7 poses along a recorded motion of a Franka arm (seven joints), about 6.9 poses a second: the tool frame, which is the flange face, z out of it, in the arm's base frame.
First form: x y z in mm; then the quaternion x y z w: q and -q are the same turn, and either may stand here.
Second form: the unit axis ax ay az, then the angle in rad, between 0 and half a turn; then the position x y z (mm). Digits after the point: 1 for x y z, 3 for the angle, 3 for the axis.
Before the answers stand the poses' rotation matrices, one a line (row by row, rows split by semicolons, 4 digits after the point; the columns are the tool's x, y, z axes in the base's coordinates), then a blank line. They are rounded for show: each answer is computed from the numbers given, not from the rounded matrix.
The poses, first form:
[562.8 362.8 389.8 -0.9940 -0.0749 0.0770 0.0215]
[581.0 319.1 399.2 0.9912 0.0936 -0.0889 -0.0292]
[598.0 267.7 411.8 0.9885 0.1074 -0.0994 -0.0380]
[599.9 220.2 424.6 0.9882 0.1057 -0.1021 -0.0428]
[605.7 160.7 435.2 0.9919 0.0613 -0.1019 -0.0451]
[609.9 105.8 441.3 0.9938 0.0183 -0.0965 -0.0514]
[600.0 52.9 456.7 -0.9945 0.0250 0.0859 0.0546]
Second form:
0.9769 0.1456 -0.1563; 0.1522 -0.9879 0.0312; -0.1498 -0.0543 -0.9872
0.9667 0.1804 -0.1817; 0.1907 -0.9808 0.0412; -0.1708 -0.0745 -0.9825
0.9572 0.2048 -0.2047; 0.2199 -0.9740 0.0538; -0.1884 -0.0965 -0.9774
0.9568 0.2002 -0.2108; 0.2177 -0.9740 0.0630; -0.1927 -0.1062 -0.9755
0.9717 0.1124 -0.2077; 0.1308 -0.9884 0.0770; -0.1966 -0.1020 -0.9752
0.9807 0.0265 -0.1937; 0.0463 -0.9940 0.0986; -0.1899 -0.1057 -0.9761
0.9840 -0.0591 -0.1681; -0.0403 -0.9928 0.1129; -0.1736 -0.1043 -0.9793

[-0.994 -0.075 0.077 3.099 562.8 362.8 389.8]
[-0.992 -0.094 0.089 3.083 581.0 319.1 399.2]
[-0.989 -0.107 0.099 3.066 598.0 267.7 411.8]
[-0.989 -0.106 0.102 3.056 599.9 220.2 424.6]
[-0.993 -0.061 0.102 3.051 605.7 160.7 435.2]
[-0.995 -0.018 0.097 3.039 609.9 105.8 441.3]
[-0.996 0.025 0.086 3.032 600.0 52.9 456.7]

